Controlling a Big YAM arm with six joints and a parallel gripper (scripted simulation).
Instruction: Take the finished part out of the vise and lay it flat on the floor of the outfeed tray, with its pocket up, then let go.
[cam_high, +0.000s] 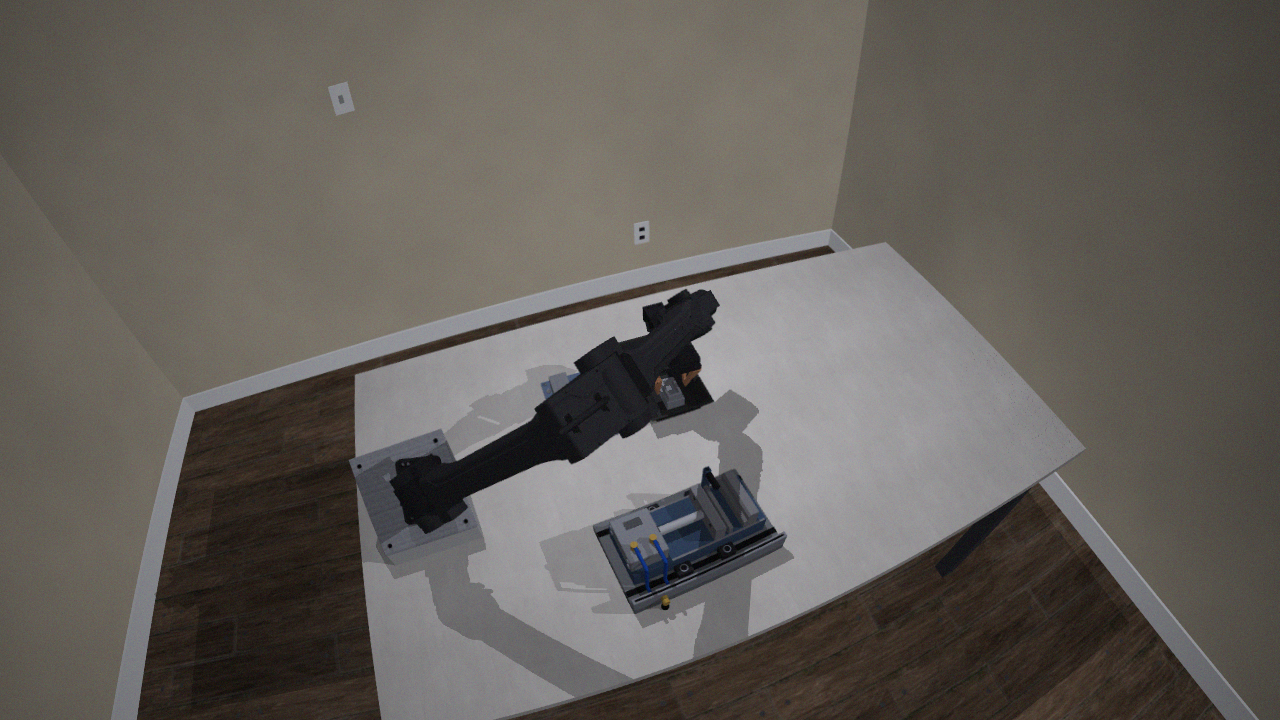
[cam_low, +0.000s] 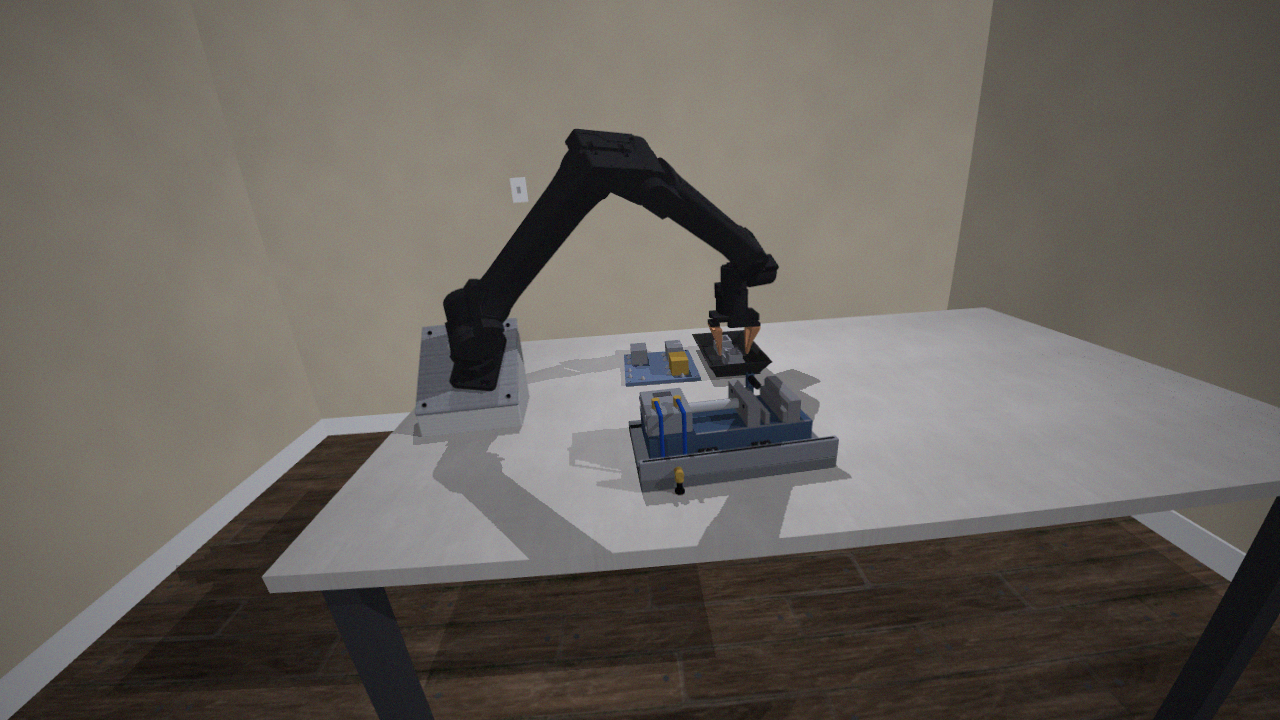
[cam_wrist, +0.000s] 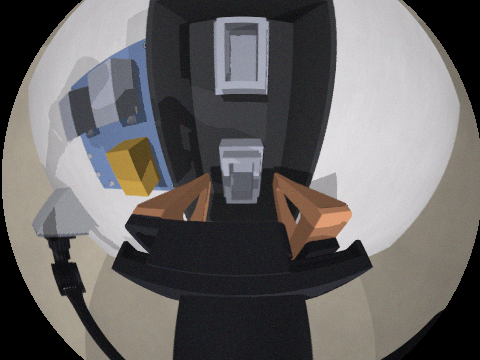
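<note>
Now: hand 130 mm past the yellow block and 20 mm above it. Also, from my hand: blue fixture plate 170 mm behind, 40 mm to the left, 50 mm below.
</note>
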